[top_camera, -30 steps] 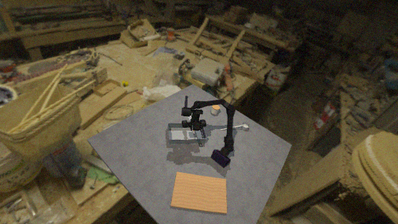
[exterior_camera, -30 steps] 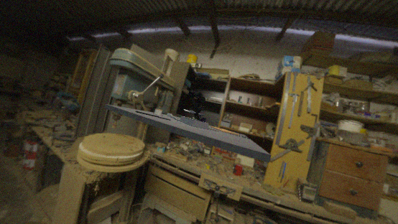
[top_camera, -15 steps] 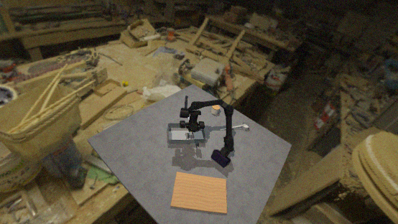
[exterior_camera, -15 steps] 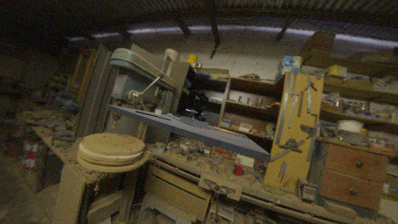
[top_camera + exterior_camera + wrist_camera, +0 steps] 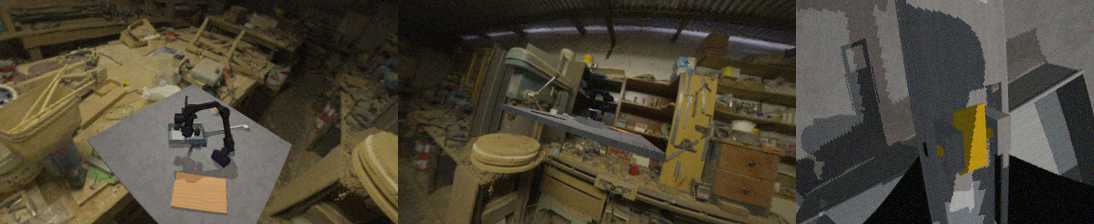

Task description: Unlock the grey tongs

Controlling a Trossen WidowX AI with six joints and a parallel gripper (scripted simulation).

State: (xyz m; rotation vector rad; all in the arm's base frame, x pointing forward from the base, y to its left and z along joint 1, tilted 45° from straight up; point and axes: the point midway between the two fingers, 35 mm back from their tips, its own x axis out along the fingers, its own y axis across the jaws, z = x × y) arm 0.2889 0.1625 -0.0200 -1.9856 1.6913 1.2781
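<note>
Right now my gripper tip is 330 mm past the wooden board, 200 mm to the right of it and 130 mm above it. From my gripper tip the other things lie so: grey roasting tin 100 mm to the right, 100 mm below, 70 mm ahead; then black brush-like tool 390 mm to the right, 330 mm ahead, 130 mm below; then yellow lock piece 40 mm above, 20 mm to the left, 10 mm behind.
</note>
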